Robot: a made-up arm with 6 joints. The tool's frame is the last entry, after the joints. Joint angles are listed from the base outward. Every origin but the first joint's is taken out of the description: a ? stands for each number. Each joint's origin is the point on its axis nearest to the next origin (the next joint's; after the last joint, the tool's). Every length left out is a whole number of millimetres.
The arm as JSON. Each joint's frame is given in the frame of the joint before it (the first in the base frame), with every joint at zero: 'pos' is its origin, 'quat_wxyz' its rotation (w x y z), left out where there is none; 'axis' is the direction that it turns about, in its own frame. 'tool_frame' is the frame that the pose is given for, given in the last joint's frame.
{
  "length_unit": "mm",
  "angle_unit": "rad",
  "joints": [
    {
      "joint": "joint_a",
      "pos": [
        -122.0,
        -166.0,
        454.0
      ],
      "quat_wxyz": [
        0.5,
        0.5,
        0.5,
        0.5
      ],
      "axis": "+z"
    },
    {
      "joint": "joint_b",
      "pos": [
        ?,
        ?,
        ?
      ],
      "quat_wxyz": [
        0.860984,
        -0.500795,
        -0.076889,
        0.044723
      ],
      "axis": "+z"
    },
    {
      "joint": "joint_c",
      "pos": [
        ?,
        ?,
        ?
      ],
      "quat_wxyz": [
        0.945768,
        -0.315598,
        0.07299,
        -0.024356
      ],
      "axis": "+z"
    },
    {
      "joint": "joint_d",
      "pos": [
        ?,
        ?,
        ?
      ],
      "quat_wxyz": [
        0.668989,
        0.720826,
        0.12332,
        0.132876
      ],
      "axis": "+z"
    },
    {
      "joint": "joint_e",
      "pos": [
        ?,
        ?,
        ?
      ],
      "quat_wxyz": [
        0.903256,
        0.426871,
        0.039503,
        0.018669
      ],
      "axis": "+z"
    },
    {
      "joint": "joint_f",
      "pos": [
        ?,
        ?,
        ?
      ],
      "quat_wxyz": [
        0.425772,
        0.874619,
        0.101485,
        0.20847
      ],
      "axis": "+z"
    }
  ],
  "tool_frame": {
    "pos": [
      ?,
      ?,
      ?
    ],
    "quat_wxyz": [
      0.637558,
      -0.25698,
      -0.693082,
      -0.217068
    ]
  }
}
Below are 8 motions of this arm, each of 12 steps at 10 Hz.
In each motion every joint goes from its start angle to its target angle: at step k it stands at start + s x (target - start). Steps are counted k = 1, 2, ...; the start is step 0. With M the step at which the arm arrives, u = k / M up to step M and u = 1 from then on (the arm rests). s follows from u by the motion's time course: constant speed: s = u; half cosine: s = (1 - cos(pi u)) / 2; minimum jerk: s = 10 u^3 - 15 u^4 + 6 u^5.
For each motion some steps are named. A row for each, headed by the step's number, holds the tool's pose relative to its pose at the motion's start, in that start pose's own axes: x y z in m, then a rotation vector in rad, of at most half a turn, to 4 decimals.
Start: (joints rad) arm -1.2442 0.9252 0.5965 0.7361 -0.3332 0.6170
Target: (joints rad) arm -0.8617 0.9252 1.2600 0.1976 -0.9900 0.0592
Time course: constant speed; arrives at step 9
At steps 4, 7, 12:
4: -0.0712 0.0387 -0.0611 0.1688 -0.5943 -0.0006
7: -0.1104 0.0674 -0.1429 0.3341 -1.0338 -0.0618
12: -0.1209 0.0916 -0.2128 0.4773 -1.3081 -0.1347

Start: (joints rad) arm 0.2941 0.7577 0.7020 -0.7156 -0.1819 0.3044
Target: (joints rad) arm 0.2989 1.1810 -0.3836 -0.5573 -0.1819 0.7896
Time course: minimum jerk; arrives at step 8
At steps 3, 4, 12:
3: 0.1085 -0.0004 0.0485 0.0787 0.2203 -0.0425
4: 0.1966 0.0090 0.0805 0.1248 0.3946 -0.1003
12: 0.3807 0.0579 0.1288 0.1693 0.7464 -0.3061

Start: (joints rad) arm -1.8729 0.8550 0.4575 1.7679 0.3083 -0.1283
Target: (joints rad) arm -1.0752 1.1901 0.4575 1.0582 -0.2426 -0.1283
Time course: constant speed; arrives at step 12
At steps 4, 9, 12:
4: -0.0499 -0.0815 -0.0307 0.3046 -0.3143 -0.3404
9: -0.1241 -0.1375 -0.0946 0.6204 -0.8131 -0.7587
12: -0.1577 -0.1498 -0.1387 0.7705 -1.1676 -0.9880

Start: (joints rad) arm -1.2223 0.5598 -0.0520 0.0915 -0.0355 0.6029
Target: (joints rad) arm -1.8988 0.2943 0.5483 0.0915 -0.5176 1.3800
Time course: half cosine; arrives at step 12
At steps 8, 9, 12:
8: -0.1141 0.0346 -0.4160 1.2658 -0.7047 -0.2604
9: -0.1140 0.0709 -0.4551 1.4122 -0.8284 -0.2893
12: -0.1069 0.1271 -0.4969 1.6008 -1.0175 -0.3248

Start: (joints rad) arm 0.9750 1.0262 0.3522 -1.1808 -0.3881 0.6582
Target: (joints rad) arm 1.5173 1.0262 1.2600 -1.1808 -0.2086 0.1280
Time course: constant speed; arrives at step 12
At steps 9, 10, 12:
9: 0.0720 -0.0742 -0.0788 -0.3311 0.1319 0.8033
10: 0.0800 -0.0844 -0.0912 -0.3503 0.1200 0.8927
12: 0.0955 -0.1062 -0.1188 -0.3762 0.0788 1.0671

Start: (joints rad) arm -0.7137 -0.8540 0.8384 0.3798 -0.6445 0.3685
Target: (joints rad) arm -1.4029 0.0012 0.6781 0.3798 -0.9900 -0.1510
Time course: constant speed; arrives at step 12
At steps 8, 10, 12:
8: 0.0727 -0.0303 -0.0500 0.0413 -0.5068 -0.1680
10: 0.0839 -0.0362 -0.0615 0.0274 -0.6208 -0.2613
12: 0.0926 -0.0413 -0.0733 0.0031 -0.7245 -0.3718

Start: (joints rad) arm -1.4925 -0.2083 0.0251 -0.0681 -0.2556 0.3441
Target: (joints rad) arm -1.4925 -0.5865 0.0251 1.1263 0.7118 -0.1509
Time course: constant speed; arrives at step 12
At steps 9, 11, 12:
9: 0.0901 0.2136 -0.0738 -1.4080 1.0526 0.0777
11: 0.0921 0.2409 -0.1334 -1.7008 1.3026 0.1188
12: 0.0880 0.2488 -0.1646 -1.8436 1.4298 0.1394

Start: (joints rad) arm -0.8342 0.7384 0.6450 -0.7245 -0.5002 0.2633
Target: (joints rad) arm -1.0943 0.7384 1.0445 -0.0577 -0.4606 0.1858
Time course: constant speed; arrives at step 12
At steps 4, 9, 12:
4: -0.0629 0.0285 0.0108 -0.2690 -0.1240 -0.0008
9: -0.1411 0.0777 -0.0057 -0.6200 -0.2671 -0.0614
12: -0.1821 0.1112 -0.0328 -0.8347 -0.3429 -0.1295

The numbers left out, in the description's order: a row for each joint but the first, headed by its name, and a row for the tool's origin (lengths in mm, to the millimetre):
joint_b: -177.0 -175.0 0.0
joint_c: 139.0 396.0 0.0
joint_d: -81.0 -290.0 0.0
joint_e: -97.0 -11.0 0.0
joint_f: 54.0 -22.0 0.0
tool: -167.0 -50.0 0.0

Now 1 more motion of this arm.
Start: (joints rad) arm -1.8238 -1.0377 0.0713 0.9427 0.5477 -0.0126
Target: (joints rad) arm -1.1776 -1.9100 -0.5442 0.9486 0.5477 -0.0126
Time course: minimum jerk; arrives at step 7
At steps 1, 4, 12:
1: 0.0038 0.0005 0.0030 -0.0163 0.0071 0.0237
4: 0.1422 0.0658 0.0527 -0.2944 0.1670 0.6925
12: 0.2344 0.1563 0.0445 -0.3110 0.2029 1.1151

